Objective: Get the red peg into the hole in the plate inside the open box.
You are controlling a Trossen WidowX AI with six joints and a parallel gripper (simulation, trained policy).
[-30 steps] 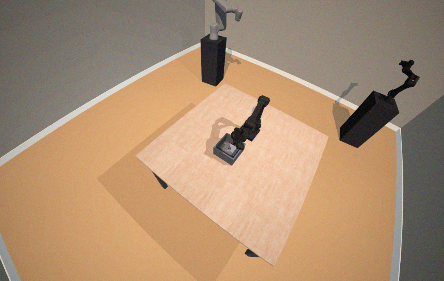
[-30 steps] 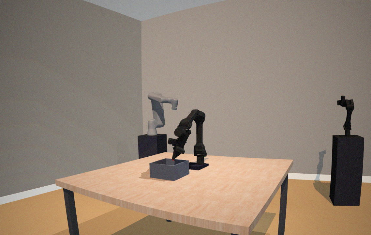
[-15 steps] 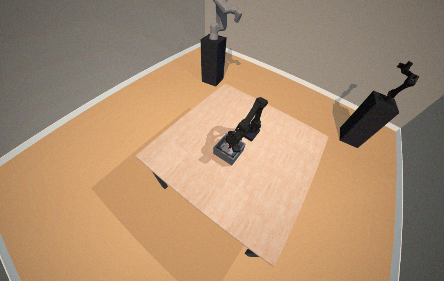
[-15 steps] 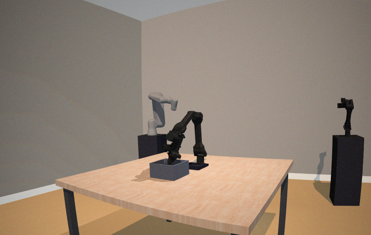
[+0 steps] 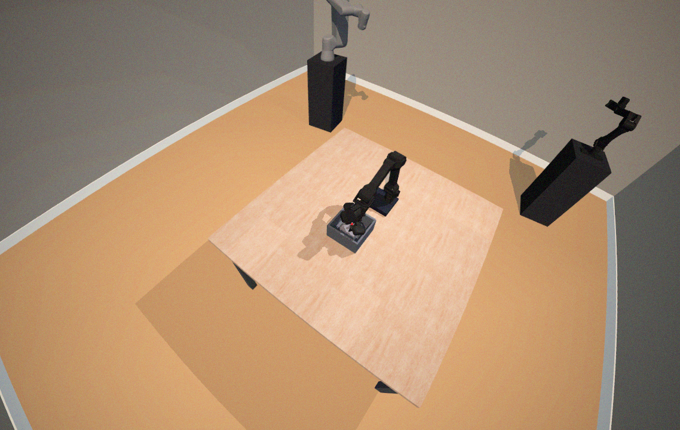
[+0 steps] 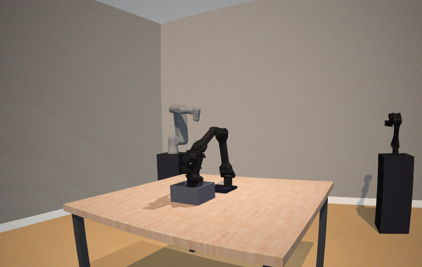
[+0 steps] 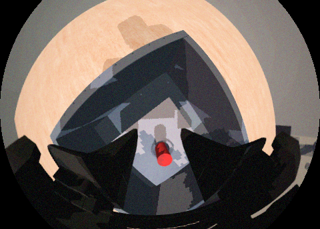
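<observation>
The red peg is 2 cm behind my gripper tip, 1 cm to the left of it and 2 cm below it. Also, from my gripper tip: grey box: 2 cm behind, 1 cm to the left, 4 cm below; then light plate: 2 cm behind, 1 cm to the left, 2 cm below.
</observation>
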